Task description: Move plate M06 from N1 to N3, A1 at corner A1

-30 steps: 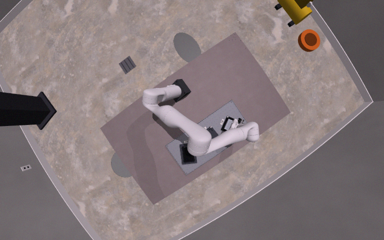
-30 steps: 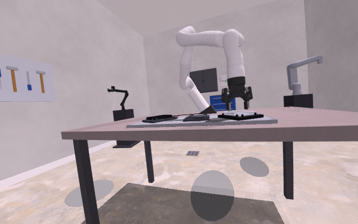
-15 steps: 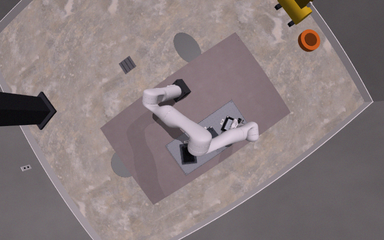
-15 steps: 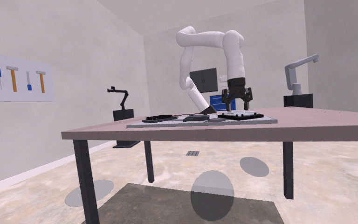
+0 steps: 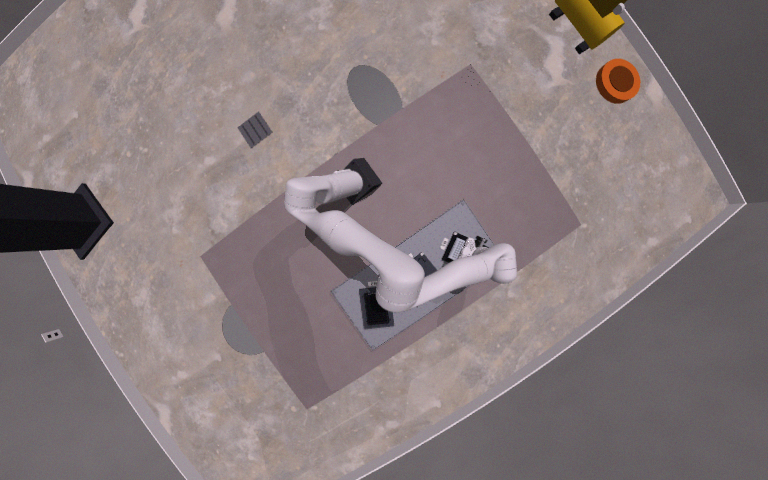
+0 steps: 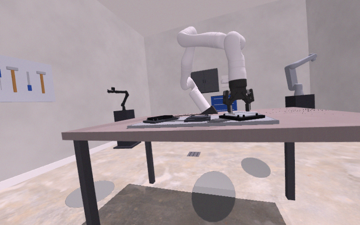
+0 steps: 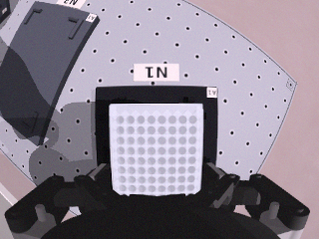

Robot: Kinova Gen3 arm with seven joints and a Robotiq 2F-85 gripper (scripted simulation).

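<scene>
My hand is 10 mm above the white well plate M06. Round my hand: black nest N1: 20 mm below; landing nest N3: 50 mm behind, 190 mm to the right, 20 mm below; N3 label: 140 mm behind, 180 mm to the right, 30 mm below.
</scene>
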